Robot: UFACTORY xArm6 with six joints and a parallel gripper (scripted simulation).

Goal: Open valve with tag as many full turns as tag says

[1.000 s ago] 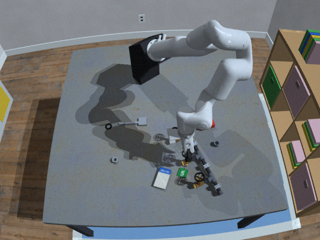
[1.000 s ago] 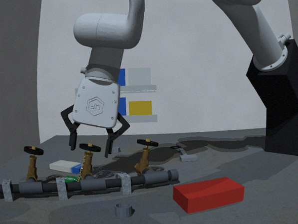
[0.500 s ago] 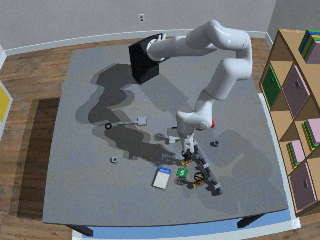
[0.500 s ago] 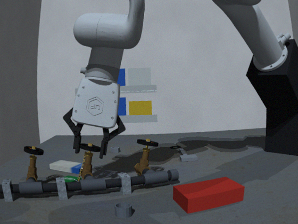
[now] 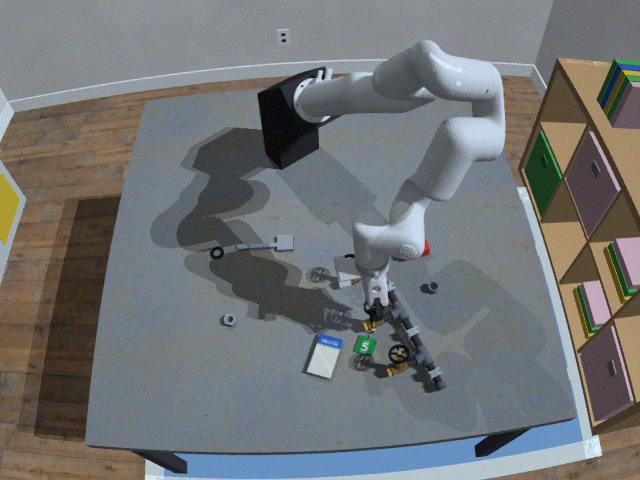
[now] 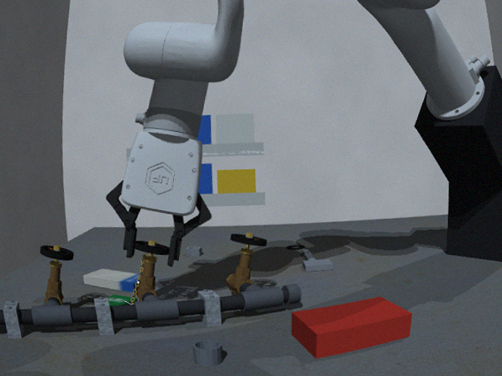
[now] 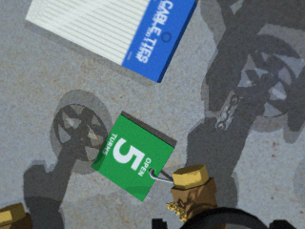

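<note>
Right now my hand is 9 cm above the green tag and 6 cm short of it. The rest, counted from my hand: notepad (13 cm ahead, 9 cm to the right, 8 cm below); then grey flat tool (32 cm to the right, 16 cm behind, 8 cm below); then red block (27 cm behind, 7 cm below, 5 cm to the left).
</note>
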